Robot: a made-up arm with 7 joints.
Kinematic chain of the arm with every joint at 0, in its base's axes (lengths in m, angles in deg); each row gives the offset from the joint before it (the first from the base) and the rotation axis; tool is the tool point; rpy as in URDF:
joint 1: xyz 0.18 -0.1 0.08 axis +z
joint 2: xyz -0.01 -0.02 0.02 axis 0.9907 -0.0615 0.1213
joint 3: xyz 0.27 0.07 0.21 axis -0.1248 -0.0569 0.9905
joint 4: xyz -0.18 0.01 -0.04 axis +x
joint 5: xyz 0.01 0 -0.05 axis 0.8 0.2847 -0.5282
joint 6: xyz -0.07 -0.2 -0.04 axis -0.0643 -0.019 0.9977
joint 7: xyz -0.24 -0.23 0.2 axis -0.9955 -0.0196 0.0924
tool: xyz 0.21 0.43 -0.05 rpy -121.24 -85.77 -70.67
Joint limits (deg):
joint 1: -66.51..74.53
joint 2: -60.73..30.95
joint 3: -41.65..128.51
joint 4: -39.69..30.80
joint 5: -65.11..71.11
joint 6: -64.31..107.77
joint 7: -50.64..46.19
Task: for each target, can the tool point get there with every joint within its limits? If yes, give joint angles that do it. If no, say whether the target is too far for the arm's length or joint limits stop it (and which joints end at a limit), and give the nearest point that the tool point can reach.
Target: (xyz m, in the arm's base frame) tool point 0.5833 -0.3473 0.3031
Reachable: yes | joints 44.90 19.33 43.78 24.49 17.63 60.22 -25.52
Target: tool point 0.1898 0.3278 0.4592
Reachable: yes | joints 45.96 -50.02 81.27 -26.18 21.17 -50.55 -31.58
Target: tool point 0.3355 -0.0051 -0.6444
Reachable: no: joint limits stop it (at a limit: joint 2, joint 3, joint 4, joint 6, joint 7) | nearest point 0.3631 0.0118 -0.3477 | short by 0.298 m
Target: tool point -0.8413 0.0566 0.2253
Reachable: no: joint limits stop it (at a limit: joint 1, joint 5, joint 6, joint 7) | nearest point -0.4585 0.1125 0.1984 | short by 0.388 m
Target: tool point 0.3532 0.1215 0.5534
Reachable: yes | joints -31.13 -49.38 37.08 -5.87 -4.15 44.21 -42.29
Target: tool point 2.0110 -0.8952 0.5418
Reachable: no: too far | nearest point 0.9847 -0.4495 0.3294 | short by 1.139 m
